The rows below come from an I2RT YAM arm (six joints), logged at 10 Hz.
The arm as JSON. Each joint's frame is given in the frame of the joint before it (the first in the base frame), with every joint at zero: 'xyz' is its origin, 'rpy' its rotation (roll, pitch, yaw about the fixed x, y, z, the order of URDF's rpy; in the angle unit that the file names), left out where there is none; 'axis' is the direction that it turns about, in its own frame. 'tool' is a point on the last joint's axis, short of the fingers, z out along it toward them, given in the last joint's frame.
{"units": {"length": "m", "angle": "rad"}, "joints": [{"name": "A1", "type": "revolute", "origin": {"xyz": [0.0, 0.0, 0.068]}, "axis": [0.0, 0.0, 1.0]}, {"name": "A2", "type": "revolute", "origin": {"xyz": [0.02, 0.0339, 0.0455]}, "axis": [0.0, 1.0, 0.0]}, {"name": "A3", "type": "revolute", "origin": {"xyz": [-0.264, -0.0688, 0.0]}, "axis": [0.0, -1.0, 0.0]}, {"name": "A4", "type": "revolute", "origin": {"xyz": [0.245, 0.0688, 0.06]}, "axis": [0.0, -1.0, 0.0]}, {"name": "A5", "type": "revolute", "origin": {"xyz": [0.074, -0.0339, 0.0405]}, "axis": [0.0, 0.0, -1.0]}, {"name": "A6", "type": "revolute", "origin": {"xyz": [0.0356, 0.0, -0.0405]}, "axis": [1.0, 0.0, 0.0]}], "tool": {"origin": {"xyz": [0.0, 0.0, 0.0], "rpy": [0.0, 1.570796, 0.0]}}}
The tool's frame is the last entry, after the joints.
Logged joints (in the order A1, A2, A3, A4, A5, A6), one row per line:
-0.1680 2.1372 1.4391 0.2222 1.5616 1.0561
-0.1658 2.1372 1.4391 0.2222 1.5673 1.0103
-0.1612 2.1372 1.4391 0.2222 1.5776 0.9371
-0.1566 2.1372 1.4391 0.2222 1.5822 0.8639
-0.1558 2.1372 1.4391 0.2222 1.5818 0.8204
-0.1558 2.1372 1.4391 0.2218 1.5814 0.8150
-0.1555 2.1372 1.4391 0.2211 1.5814 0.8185
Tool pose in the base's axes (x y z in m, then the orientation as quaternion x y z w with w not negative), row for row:
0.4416 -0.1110 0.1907 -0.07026 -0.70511 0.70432 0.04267
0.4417 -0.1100 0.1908 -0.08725 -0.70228 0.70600 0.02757
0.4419 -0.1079 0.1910 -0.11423 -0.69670 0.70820 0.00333
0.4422 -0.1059 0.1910 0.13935 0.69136 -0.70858 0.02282
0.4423 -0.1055 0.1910 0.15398 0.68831 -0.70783 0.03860
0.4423 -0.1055 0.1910 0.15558 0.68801 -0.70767 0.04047
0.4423 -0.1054 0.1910 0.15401 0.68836 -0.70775 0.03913
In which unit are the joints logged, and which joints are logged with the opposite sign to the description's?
The joints are logged in radians. Opposite sign: A6.
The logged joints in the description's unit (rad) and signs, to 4 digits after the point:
-0.1680 2.1372 1.4391 0.2222 1.5616 -1.0561
-0.1658 2.1372 1.4391 0.2222 1.5673 -1.0103
-0.1612 2.1372 1.4391 0.2222 1.5776 -0.9371
-0.1566 2.1372 1.4391 0.2222 1.5822 -0.8639
-0.1558 2.1372 1.4391 0.2222 1.5818 -0.8204
-0.1558 2.1372 1.4391 0.2218 1.5814 -0.8150
-0.1555 2.1372 1.4391 0.2211 1.5814 -0.8185

